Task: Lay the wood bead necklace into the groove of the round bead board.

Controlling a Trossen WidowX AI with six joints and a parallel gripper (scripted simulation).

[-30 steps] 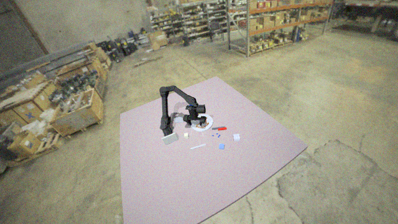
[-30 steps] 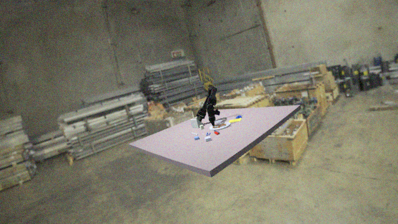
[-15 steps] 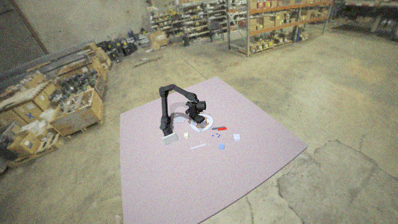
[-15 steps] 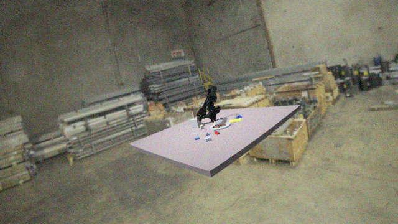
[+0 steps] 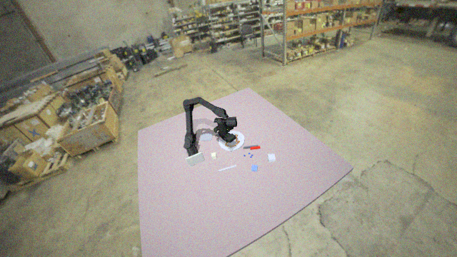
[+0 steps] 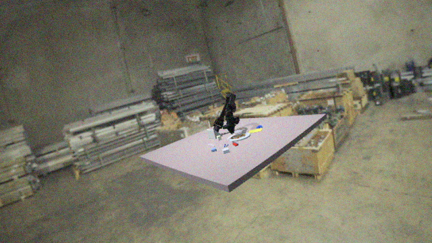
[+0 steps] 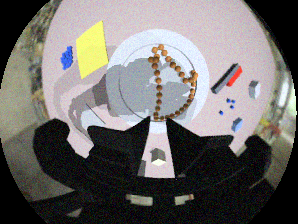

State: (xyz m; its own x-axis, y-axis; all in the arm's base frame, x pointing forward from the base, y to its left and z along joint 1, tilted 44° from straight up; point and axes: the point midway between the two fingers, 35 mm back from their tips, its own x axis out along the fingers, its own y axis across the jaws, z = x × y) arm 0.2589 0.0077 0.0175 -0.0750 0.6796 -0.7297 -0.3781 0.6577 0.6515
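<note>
The cream cube is 120 mm behind my gripper tip, 70 mm to the right of it and 20 mm below it. From my gripper tip the other things lie so: white stick 70 mm behind, 200 mm to the right, 40 mm below; then red-handled tool 160 mm ahead, 120 mm to the right, 30 mm below; then grey plate 130 mm behind, 160 mm to the left, 40 mm below.
</note>
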